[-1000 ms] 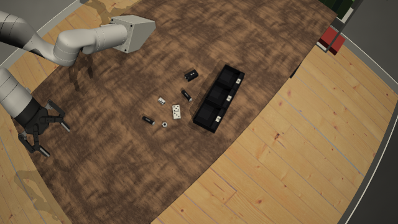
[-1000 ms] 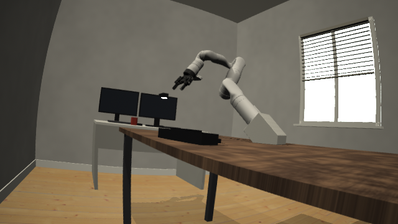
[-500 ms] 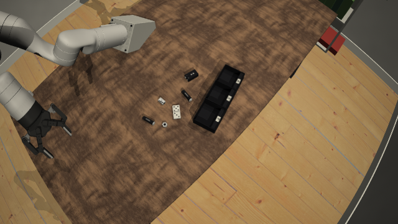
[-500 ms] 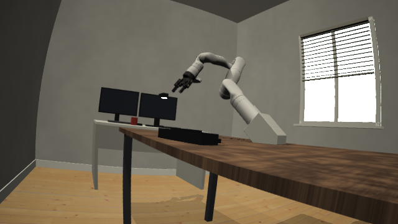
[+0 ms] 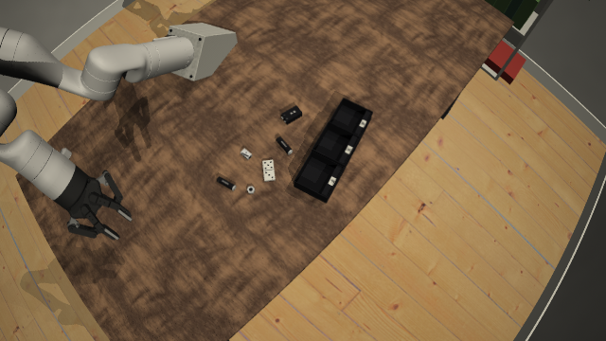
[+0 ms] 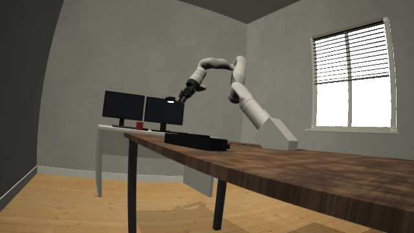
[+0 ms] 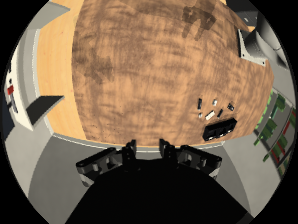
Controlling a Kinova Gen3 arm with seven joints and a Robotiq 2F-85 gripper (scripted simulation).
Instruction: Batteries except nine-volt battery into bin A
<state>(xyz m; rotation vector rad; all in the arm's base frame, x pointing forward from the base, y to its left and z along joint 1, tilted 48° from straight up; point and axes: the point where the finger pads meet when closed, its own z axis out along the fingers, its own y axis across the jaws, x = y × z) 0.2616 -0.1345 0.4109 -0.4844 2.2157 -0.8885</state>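
Now: the white domino 32 cm to the left of my hand, 21 cm below it and 8 cm ahead of it. From my hand the other things lie so: metal nut (26 cm to the left, 22 cm below, 8 cm ahead); black nine-volt battery (46 cm to the left, 21 cm below, 3 cm ahead); grey metal piece (32 cm to the left, 21 cm below, 2 cm ahead).
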